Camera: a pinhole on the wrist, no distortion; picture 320 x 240 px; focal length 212.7 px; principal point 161.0 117.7 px. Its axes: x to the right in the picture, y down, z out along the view. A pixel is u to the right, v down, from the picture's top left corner.
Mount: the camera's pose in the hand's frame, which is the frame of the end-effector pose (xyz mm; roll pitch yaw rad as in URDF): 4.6 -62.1 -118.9 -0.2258 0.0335 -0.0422
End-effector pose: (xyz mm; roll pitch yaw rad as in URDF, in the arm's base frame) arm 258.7 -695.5 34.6 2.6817 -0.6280 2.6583
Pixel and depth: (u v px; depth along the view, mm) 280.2 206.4 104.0
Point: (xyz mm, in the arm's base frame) 217.7 -687.8 96.4
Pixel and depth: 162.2 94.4 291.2
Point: 183.1 -598.5 -90.0
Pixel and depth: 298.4 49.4 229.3
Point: 56.5 -621.4 12.3
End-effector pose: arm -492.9 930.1 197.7 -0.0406 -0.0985 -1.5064
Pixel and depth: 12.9 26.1 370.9
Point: -622.7 1192.8 464.0
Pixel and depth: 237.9 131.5 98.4
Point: -526.3 881.2 178.0
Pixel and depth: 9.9 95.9 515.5
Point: -484.4 1310.9 568.5
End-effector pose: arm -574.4 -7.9 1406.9 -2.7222 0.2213 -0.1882
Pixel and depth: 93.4 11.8 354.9
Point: -663.0 260.9 1247.8
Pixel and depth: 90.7 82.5 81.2
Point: -574.0 29.2 1465.4
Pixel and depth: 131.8 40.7 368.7
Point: -612.7 212.5 1215.3
